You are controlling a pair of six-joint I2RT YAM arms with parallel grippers.
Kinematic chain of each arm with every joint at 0, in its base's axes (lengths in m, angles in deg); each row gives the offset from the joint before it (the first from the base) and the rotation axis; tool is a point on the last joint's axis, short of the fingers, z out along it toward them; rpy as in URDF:
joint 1: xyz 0 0 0.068 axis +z
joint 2: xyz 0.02 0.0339 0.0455 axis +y
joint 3: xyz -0.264 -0.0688 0 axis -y
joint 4: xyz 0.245 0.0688 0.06 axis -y
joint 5: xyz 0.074 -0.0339 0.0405 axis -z
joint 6: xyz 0.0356 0 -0.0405 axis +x
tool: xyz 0 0 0 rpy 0 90 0
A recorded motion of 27 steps. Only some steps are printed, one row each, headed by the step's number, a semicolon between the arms.
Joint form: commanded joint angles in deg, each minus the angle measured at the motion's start. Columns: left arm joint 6, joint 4, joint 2, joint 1, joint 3, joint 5; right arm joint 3, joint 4, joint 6, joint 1, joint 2, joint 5.
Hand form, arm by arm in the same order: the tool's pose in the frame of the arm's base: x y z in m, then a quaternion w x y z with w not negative. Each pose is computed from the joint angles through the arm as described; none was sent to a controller.
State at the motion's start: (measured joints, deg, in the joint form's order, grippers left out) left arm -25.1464 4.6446 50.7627 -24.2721 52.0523 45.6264; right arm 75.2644 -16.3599 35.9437 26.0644 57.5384 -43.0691
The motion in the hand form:
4: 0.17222 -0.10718 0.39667 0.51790 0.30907 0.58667 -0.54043; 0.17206 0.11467 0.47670 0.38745 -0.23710 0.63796 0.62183
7: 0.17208 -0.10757 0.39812 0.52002 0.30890 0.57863 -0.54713; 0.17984 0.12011 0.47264 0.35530 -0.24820 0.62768 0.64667
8: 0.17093 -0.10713 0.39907 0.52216 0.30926 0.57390 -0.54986; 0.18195 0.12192 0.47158 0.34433 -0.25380 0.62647 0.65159
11: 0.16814 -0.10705 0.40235 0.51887 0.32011 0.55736 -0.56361; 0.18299 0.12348 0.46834 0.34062 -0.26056 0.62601 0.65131
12: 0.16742 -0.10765 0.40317 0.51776 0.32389 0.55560 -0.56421; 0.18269 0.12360 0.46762 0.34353 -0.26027 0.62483 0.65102
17: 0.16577 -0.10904 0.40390 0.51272 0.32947 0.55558 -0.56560; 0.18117 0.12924 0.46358 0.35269 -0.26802 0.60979 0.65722
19: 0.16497 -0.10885 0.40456 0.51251 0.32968 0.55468 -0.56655; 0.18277 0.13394 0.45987 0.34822 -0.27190 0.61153 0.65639
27: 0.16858 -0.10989 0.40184 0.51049 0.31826 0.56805 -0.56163; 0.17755 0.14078 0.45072 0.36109 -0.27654 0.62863 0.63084
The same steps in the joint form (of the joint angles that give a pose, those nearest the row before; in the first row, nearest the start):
4: -1.40 7.02 1.78 0.02 -0.53 3.63; 0.29 8.04 7.24 -0.22 2.77 -9.35
7: -2.72 9.21 1.90 -0.07 -0.83 3.92; -1.00 13.24 11.47 -0.23 4.31 -13.54
8: -3.31 10.20 1.68 -0.07 -1.06 4.05; -1.01 13.88 12.10 -0.16 4.89 -14.88
11: -5.25 13.24 1.53 -0.16 -1.38 6.05; -1.54 14.09 11.44 0.04 5.04 -15.51
12: -5.01 13.05 1.53 -0.38 -1.18 6.29; -1.92 14.59 11.43 0.13 4.88 -15.21
17: -4.51 12.01 1.44 -0.91 -0.81 6.62; -4.20 19.41 12.22 1.71 4.58 -14.09
19: -4.67 12.01 1.30 -0.95 -0.77 6.67; -4.47 19.23 11.38 2.61 5.14 -13.80
27: -4.26 10.41 1.84 -0.93 -0.54 5.32; -4.86 13.30 4.78 5.18 4.45 -9.53

